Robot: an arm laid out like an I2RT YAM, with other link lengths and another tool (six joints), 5 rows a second.
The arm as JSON. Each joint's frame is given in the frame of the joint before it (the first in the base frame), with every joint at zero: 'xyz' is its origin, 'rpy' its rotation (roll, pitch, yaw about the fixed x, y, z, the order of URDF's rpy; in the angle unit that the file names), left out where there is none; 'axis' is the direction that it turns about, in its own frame. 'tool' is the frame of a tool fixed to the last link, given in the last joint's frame.
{
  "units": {
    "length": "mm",
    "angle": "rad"
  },
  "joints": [
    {
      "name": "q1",
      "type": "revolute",
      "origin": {
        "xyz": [
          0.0,
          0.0,
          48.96
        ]
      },
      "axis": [
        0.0,
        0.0,
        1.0
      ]
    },
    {
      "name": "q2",
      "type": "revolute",
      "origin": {
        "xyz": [
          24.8,
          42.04,
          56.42
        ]
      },
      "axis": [
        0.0,
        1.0,
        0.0
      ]
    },
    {
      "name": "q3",
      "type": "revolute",
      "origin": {
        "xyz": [
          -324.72,
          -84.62,
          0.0
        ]
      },
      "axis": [
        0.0,
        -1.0,
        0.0
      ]
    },
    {
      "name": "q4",
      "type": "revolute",
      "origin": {
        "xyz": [
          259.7,
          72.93,
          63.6
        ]
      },
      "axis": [
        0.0,
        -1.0,
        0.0
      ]
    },
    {
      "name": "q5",
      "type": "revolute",
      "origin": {
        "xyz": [
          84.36,
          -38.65,
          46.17
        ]
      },
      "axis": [
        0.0,
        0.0,
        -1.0
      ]
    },
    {
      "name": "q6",
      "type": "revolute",
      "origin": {
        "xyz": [
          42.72,
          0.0,
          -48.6
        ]
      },
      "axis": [
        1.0,
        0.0,
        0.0
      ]
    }
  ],
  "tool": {
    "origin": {
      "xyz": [
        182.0,
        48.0,
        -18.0
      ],
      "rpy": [
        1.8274,
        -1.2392,
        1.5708
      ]
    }
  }
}
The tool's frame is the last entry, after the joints.
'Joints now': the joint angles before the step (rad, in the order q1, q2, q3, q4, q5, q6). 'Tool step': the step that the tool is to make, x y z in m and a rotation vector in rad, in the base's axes. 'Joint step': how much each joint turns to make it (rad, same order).
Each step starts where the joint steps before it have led.
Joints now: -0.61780 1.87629 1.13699 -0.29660 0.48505 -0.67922
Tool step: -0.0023 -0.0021 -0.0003 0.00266 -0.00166 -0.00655
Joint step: -0.00811 0.00008 0.00004 -0.00029 -0.00349 0.00028
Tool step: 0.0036 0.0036 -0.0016 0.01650 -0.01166 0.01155
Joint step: 0.00019 -0.00009 -0.00004 -0.00053 -0.02317 0.00057
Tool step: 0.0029 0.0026 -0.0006 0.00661 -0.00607 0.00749
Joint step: 0.00361 0.00001 -0.00010 0.00059 -0.00964 0.00133
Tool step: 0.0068 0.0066 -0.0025 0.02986 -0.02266 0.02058
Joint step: 0.00016 0.00003 0.00009 0.00026 -0.04265 0.00168
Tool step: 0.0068 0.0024 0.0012 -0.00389 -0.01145 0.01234
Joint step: 0.01069 -0.00009 0.00027 0.01108 -0.00381 0.00039
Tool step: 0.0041 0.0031 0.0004 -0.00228 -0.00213 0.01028
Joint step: 0.01064 0.00000 0.00000 0.00307 0.00075 -0.00004
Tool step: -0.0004 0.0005 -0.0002 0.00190 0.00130 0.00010
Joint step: 0.00001 -0.00018 0.00022 -0.00270 -0.00076 0.00039
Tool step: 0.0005 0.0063 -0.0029 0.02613 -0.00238 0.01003
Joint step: -0.00016 -0.00016 -0.00010 -0.01411 -0.02488 0.00329
